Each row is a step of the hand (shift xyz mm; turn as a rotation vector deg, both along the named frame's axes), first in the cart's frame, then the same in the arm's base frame.
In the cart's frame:
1: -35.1 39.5 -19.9 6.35 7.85 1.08
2: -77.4 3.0 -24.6 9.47 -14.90 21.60
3: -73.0 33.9 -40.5 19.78 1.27 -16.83
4: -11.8 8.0 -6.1 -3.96 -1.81 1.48
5: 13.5 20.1 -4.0 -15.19 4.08 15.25
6: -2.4 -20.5 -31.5 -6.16 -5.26 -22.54
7: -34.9 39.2 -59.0 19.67 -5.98 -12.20
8: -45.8 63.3 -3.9 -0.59 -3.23 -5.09
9: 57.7 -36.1 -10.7 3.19 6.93 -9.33
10: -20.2 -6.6 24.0 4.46 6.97 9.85
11: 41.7 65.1 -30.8 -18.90 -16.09 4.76
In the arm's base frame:
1: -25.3 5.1 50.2 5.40 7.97 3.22
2: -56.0 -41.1 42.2 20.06 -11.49 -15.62
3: -61.6 -14.5 64.2 -5.35 22.85 -11.19
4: -9.1 -1.3 12.5 -0.88 -4.45 0.77
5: 6.7 21.8 9.1 7.14 -16.10 13.03
6: -32.5 3.2 -18.7 -23.41 3.97 -3.11
7: -59.2 24.2 46.3 -2.83 16.81 -16.76
8: -11.5 1.9 77.4 -5.33 0.42 -2.84
9: 9.7 27.5 -62.4 -5.25 10.36 3.21
10: 10.3 -29.4 7.6 11.97 1.90 4.30
11: 5.3 77.8 29.0 -7.70 -23.91 -2.77

